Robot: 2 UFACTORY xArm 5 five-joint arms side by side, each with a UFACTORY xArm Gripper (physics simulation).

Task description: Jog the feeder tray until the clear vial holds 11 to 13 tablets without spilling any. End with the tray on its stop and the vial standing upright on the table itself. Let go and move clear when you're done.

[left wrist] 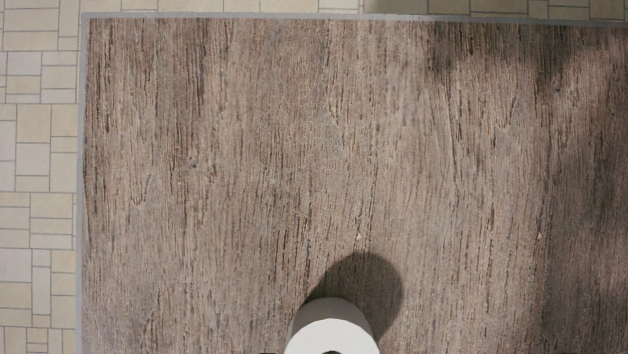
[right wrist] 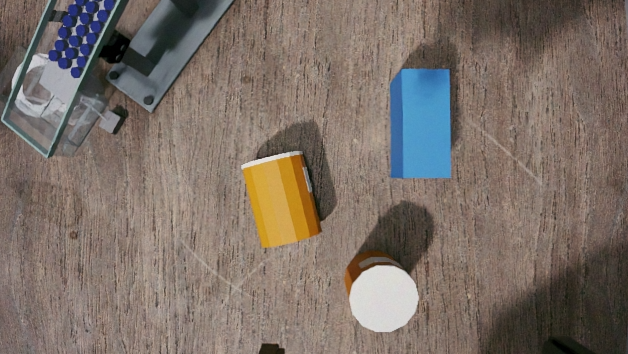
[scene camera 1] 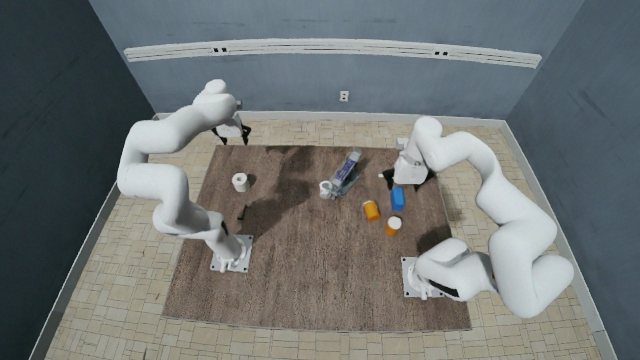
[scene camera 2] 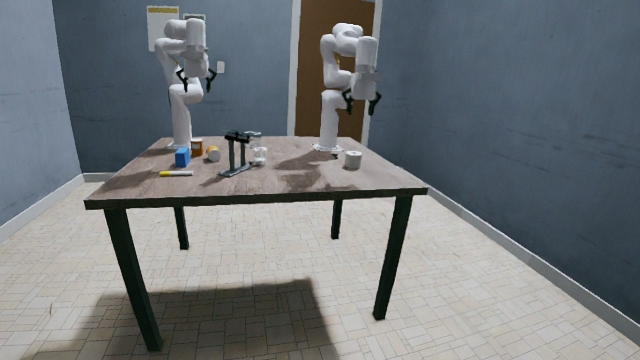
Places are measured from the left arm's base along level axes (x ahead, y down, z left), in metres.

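Pixels of known places: left gripper, fingertip midpoint: (scene camera 1: 236, 143) (scene camera 2: 359, 114); right gripper, fingertip midpoint: (scene camera 1: 402, 187) (scene camera 2: 197, 92); left arm's base, link origin: (scene camera 1: 232, 252) (scene camera 2: 327, 147); right arm's base, link origin: (scene camera 2: 183, 145).
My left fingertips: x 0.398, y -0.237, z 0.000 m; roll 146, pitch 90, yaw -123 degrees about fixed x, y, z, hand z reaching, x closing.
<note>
Ahead of a thing's pixels: the offset from my left fingertips to its top centre. "spot": to the spot under its first point.
The feeder tray @(spot: dy +0.078, dx +0.012, dz -0.521 m) (scene camera 1: 356, 154) (right wrist: 26, 138), clear-walled and holding many blue tablets, slopes on its grey stand (right wrist: 200, 27) (scene camera 2: 235, 171). Its lower end lies over the clear vial (scene camera 1: 326, 189) (scene camera 2: 259, 155) in the right wrist view. The vial looks upright below the tray's lower end; its tablet count and exactly what it stands on are too small to tell. My right gripper (scene camera 1: 404, 188) (scene camera 2: 197, 90) is open and empty, high above the table near the blue block. My left gripper (scene camera 1: 235, 143) (scene camera 2: 360, 113) is open and empty, high near the table's back left corner in scene camera 1.
A blue block @(dy +0.177, dx -0.135, dz -0.713 m) (scene camera 1: 397, 199) (scene camera 2: 182, 157) (right wrist: 425, 125), a lying orange bottle @(dy +0.183, dx -0.197, dz -0.591 m) (scene camera 1: 371, 211) (right wrist: 282, 200) and a standing capped bottle @(dy +0.164, dx -0.276, dz -0.675 m) (scene camera 1: 393, 226) (right wrist: 383, 298) are beside the feeder. A marker @(dy +0.221, dx +0.009, dz -0.707 m) (scene camera 2: 176, 173), a white roll @(dy +0.177, dx -0.064, dz +0.019 m) (scene camera 1: 241, 182) (left wrist: 332, 335) and a small black piece @(dy +0.231, dx -0.208, dz -0.007 m) (scene camera 1: 242, 213) lie farther out.
</note>
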